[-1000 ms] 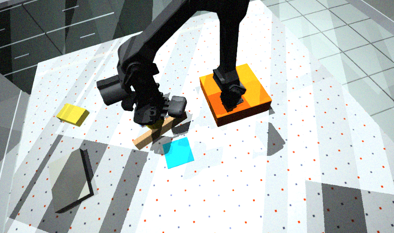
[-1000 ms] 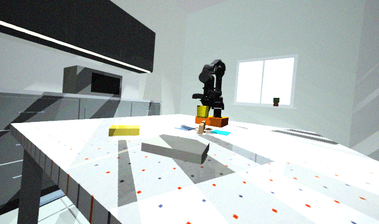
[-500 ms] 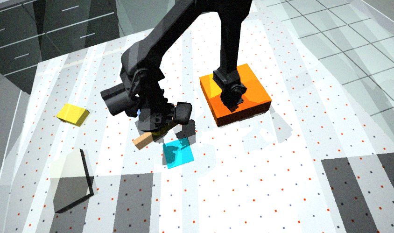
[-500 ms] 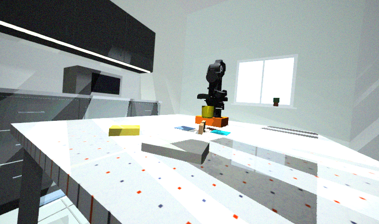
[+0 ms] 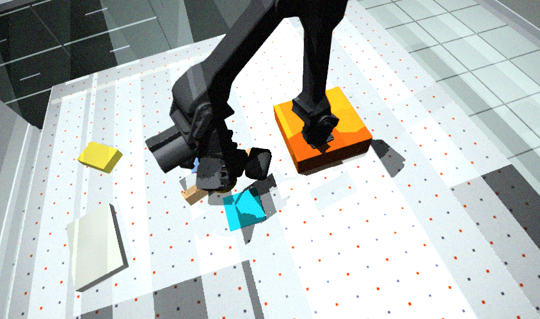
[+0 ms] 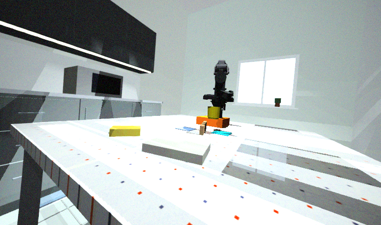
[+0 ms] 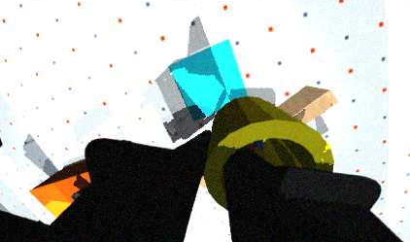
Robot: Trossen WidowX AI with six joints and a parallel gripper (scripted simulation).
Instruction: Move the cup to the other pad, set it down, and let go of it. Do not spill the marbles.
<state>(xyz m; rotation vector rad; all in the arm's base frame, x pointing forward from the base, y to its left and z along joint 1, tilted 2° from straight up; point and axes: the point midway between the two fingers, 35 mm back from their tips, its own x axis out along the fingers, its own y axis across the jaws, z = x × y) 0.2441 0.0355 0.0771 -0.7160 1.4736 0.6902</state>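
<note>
The cyan pad is 10 mm ahead of my gripper tip, 30 mm to the left of it and 120 mm below it. From my gripper tip the other things lie so: yellow cup: 20 mm ahead, 20 mm to the right; then blue marble: 30 mm ahead, 40 mm to the right, 20 mm below; then wooden bar: 30 mm ahead, 70 mm to the right, 90 mm below.
</note>
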